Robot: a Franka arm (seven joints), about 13 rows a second.
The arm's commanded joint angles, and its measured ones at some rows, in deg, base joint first. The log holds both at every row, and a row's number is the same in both.
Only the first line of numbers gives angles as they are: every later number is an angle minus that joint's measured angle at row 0.
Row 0, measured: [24.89, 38.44, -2.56, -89.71, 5.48, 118.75, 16.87]
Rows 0 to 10, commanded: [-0.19, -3.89, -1.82, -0.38, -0.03, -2.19, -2.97]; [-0.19, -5.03, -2.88, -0.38, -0.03, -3.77, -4.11]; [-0.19, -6.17, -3.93, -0.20, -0.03, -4.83, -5.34]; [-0.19, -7.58, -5.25, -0.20, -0.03, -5.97, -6.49]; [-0.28, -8.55, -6.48, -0.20, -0.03, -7.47, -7.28]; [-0.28, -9.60, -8.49, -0.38, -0.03, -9.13, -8.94]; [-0.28, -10.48, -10.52, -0.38, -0.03, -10.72, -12.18]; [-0.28, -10.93, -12.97, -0.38, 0.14, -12.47, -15.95]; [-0.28, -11.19, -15.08, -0.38, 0.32, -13.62, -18.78]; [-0.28, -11.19, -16.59, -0.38, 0.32, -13.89, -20.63]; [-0.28, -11.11, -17.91, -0.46, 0.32, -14.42, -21.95]
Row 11, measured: [-0.62, -10.12, -16.06, 0.57, -0.01, -13.26, -18.88]
